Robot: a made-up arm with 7 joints. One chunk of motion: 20 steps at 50 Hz.
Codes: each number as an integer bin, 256 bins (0 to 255) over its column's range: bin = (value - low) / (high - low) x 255, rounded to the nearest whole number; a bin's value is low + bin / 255 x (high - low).
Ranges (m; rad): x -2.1..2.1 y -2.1..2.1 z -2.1..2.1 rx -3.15..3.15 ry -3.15..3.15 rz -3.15..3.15
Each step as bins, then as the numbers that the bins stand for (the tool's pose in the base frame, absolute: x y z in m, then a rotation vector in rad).
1 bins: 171 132 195 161 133 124
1 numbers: 0.7165 0.0741 1.1118 0.8276 0.1359 -0.0865
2 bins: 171 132 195 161 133 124
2 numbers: 0.7165 0.0741 1.1118 0.8276 0.1359 -0.0865
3 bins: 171 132 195 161 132 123
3 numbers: 0.7165 0.0741 1.1118 0.8276 0.1112 -0.1112
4 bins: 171 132 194 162 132 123
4 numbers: 0.7165 0.0741 1.0953 0.8524 0.1112 -0.1112
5 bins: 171 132 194 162 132 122
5 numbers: 0.7165 0.0741 1.0953 0.8524 0.1112 -0.1359
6 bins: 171 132 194 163 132 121
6 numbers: 0.7165 0.0741 1.0953 0.8771 0.1112 -0.1606
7 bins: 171 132 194 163 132 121
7 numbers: 0.7165 0.0741 1.0953 0.8771 0.1112 -0.1606
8 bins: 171 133 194 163 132 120
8 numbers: 0.7165 0.0906 1.0953 0.8771 0.1112 -0.1853
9 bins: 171 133 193 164 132 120
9 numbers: 0.7165 0.0906 1.0788 0.9018 0.1112 -0.1853
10 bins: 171 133 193 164 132 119
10 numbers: 0.7165 0.0906 1.0788 0.9018 0.1112 -0.2100
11 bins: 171 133 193 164 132 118
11 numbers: 0.7165 0.0906 1.0788 0.9018 0.1112 -0.2347
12 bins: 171 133 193 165 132 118
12 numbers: 0.7165 0.0906 1.0788 0.9265 0.1112 -0.2347
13 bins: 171 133 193 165 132 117
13 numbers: 0.7165 0.0906 1.0788 0.9265 0.1112 -0.2594
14 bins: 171 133 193 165 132 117
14 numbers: 0.7165 0.0906 1.0788 0.9265 0.1112 -0.2594
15 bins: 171 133 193 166 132 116
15 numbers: 0.7165 0.0906 1.0788 0.9512 0.1112 -0.2841
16 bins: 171 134 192 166 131 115
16 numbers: 0.7165 0.1071 1.0624 0.9512 0.0865 -0.3088
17 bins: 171 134 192 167 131 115
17 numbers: 0.7165 0.1071 1.0624 0.9759 0.0865 -0.3088
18 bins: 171 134 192 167 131 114
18 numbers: 0.7165 0.1071 1.0624 0.9759 0.0865 -0.3335
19 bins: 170 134 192 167 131 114
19 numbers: 0.7000 0.1071 1.0624 0.9759 0.0865 -0.3335
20 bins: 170 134 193 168 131 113
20 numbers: 0.7000 0.1071 1.0788 1.0006 0.0865 -0.3582
